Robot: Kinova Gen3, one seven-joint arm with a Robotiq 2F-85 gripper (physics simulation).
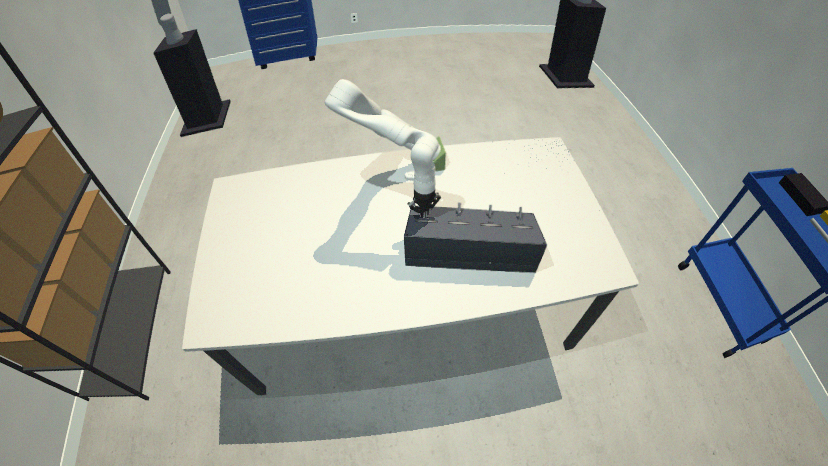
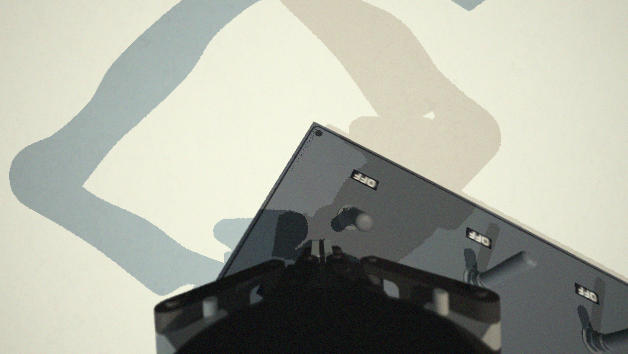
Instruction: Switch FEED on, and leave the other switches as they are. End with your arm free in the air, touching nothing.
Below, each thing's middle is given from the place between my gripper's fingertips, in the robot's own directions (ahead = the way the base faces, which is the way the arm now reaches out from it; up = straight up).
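Dark switch box [image 1: 474,240]: 17 cm to the left of my hand, 8 cm ahead of it, 3 cm below it.
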